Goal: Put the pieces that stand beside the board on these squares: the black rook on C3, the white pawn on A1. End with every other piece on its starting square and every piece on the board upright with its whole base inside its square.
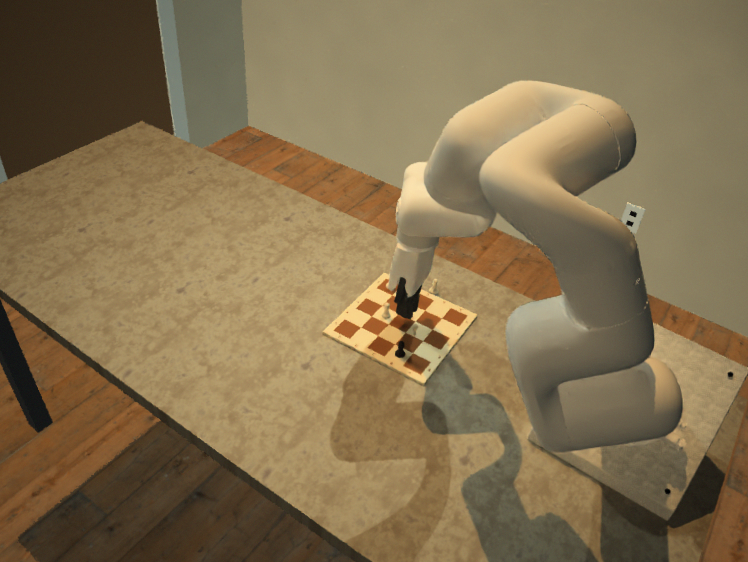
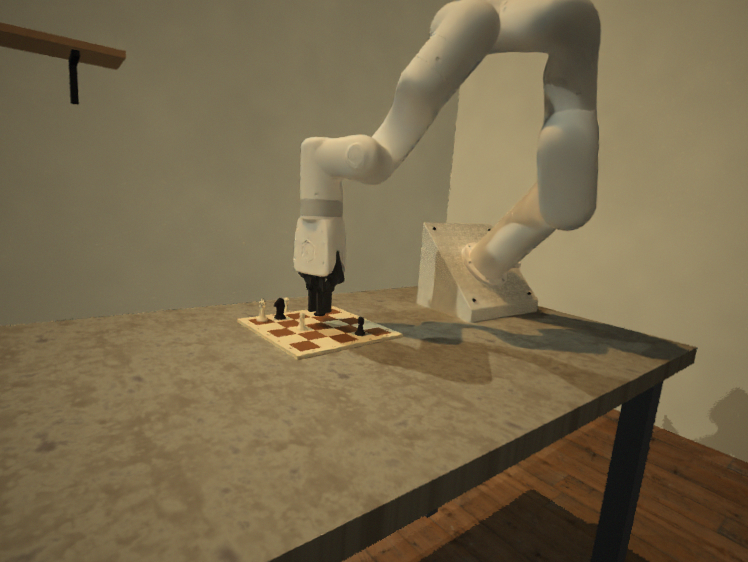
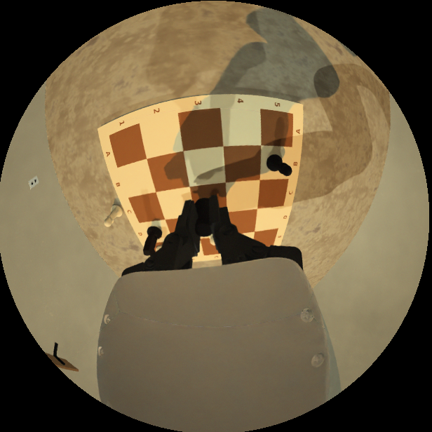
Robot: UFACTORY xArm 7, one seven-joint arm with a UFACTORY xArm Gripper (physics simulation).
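Frame: origin at the arm's base, x ahead, y left, z up, level; millimetres.
Where they show: gripper, fingertip midpoint: point(image 1: 406, 312) point(image 2: 319, 312); arm's base, link origin: point(image 2: 483, 265).
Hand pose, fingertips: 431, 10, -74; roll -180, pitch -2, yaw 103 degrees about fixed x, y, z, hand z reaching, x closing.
Things, the pixels of their top centre, and the offset from my fingertips, as dx, dy, dz. "pt": a spot on its surface instead.
- chequered board, surface spot: point(image 2: 278, 346) pt +105, +71, -29
- white pawn, top centre: point(image 1: 435, 279) point(image 2: 286, 297) +18, -120, +0
- A1, surface spot: point(image 1: 455, 316) pt -62, -82, -25
- black pawn, top centre: point(image 2: 361, 317) point(image 1: 401, 341) -45, +73, +6
- white piece, top centre: point(image 2: 302, 312) point(image 1: 387, 303) +40, +11, +6
- black knight, top centre: point(image 2: 280, 298) +51, -67, +14
- white king, top centre: point(image 2: 262, 297) +87, -63, +18
My gripper point(image 1: 406, 313) point(image 2: 319, 306) point(image 3: 204, 210) is shut on the black rook point(image 3: 203, 216), upright between the fingertips. It hangs low above the middle of the chequered board point(image 1: 339, 340) point(image 2: 278, 346) point(image 3: 290, 102), around C3; its exact offset from the square is hard to tell. Fingers hide most of the rook. The white pawn point(image 1: 434, 286) point(image 2: 286, 303) point(image 3: 114, 215) stands on the table outside the board's 1-side, near C1. A1 point(image 1: 455, 316) point(image 3: 128, 145) has no piece on it. A black pawn point(image 1: 400, 349) point(image 2: 360, 326) point(image 3: 274, 162) stands on B5.
A white piece point(image 1: 386, 311) point(image 2: 302, 323) stands close beside the gripper, around D3. A black knight point(image 2: 279, 308) point(image 3: 153, 237) stands around D1. A white king point(image 2: 261, 310) stands on E1. The arm's base block point(image 2: 444, 271) is on the table at the back right.
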